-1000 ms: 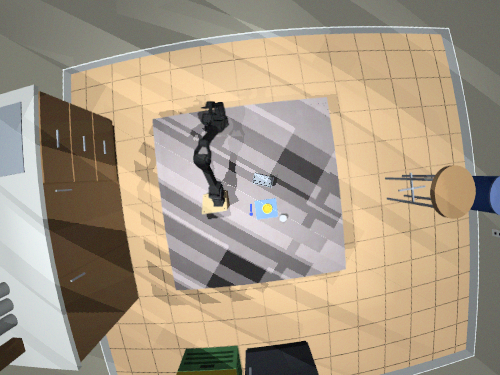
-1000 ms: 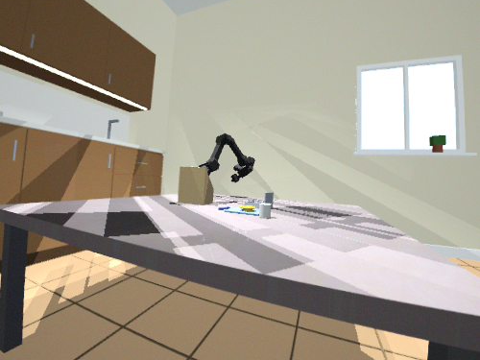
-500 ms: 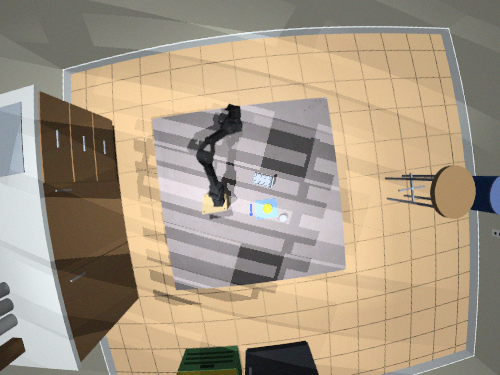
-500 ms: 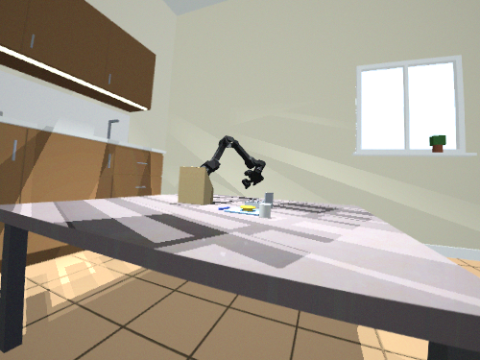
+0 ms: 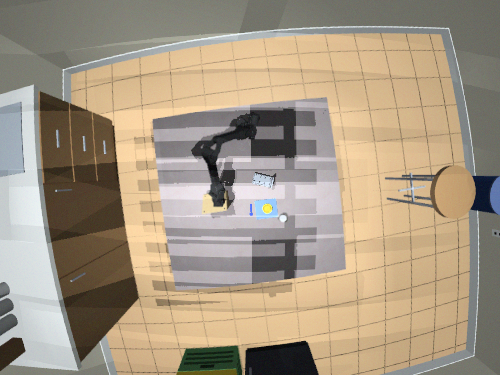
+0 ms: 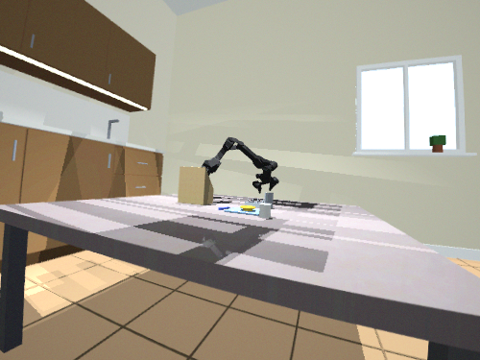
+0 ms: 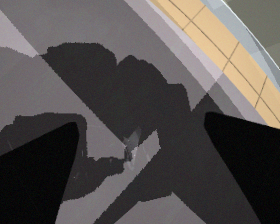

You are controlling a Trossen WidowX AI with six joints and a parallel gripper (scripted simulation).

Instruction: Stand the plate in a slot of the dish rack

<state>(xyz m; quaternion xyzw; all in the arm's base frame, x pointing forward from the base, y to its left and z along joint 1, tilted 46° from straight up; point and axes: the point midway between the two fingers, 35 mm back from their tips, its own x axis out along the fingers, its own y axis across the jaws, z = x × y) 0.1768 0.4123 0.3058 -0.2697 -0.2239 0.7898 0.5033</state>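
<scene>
My gripper tip is 590 mm to the left of the plate, 140 mm short of it and 40 mm above it. Round my gripper tip: dish rack (400 mm to the right, 110 mm ahead, 30 mm below); then blue utensil (610 mm to the right, 50 mm below, 20 mm ahead).
</scene>
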